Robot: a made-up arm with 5 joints.
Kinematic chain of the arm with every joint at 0, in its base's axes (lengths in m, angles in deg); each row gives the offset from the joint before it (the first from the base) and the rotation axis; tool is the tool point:
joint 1: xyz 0 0 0.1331 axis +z
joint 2: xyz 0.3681 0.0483 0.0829 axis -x
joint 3: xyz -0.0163 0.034 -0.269 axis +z
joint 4: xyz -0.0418 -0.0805 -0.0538 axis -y
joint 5: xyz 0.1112 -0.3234 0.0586 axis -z
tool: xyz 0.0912 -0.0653 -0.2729
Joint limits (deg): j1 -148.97..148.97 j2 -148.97..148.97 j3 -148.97..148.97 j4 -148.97..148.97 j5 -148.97..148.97
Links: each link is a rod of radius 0.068 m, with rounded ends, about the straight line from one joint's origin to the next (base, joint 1, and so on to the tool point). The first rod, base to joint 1, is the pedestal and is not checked.
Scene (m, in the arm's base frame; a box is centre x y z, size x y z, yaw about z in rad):
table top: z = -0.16
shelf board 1: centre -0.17 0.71 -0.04 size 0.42 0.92 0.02 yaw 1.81
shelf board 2: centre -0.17 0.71 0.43 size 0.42 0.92 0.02 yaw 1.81
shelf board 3: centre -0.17 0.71 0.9 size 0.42 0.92 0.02 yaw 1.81
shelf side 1: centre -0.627 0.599 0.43 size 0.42 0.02 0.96 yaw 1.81
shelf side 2: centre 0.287 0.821 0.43 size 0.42 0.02 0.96 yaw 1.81
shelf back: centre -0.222 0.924 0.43 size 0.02 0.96 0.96 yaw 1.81
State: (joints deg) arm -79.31 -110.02 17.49 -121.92 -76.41
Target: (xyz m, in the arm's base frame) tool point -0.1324 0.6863 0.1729
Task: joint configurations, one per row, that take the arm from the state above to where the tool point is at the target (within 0.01 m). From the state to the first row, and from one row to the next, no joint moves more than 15 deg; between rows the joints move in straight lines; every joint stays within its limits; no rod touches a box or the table.
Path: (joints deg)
1: -69.46 -111.97 4.33 -133.43 -74.91
2: -59.60 -113.92 -8.83 -144.95 -73.40
3: -45.11 -114.45 -11.61 -145.95 -75.06
4: -30.62 -114.97 -14.39 -146.96 -76.73
5: -16.13 -115.49 -17.16 -147.96 -78.39
6: -1.64 -116.02 -19.94 -148.97 -80.05
7: 4.26 -117.28 -12.98 -135.24 -73.83
8: 10.16 -118.55 -6.02 -121.52 -67.60
9: 16.06 -119.81 0.94 -107.79 -61.38
10: 21.95 -121.08 7.90 -94.07 -55.16

